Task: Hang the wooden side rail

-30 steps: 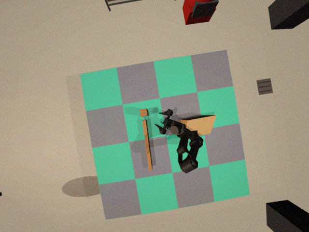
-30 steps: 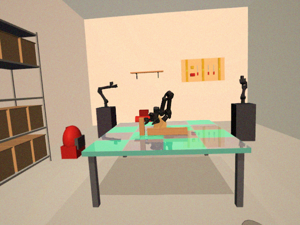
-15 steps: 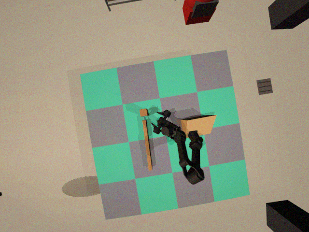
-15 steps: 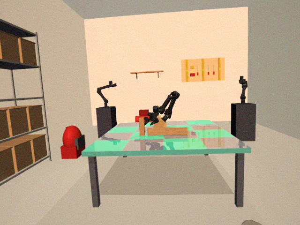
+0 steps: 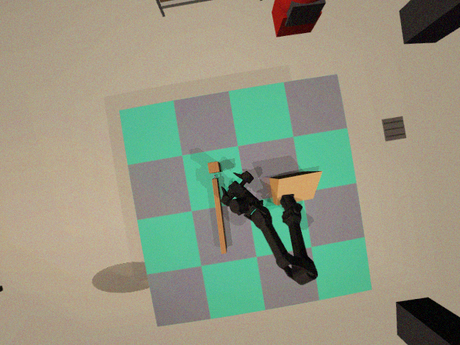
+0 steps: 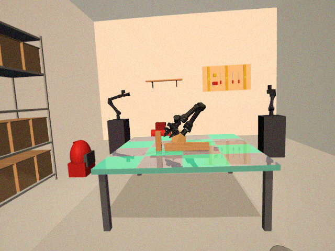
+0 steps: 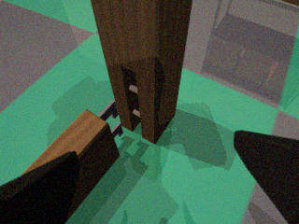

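Right now the headboard post is 60 mm to the right of my gripper tip, 60 mm ahead of it and 20 mm below it.
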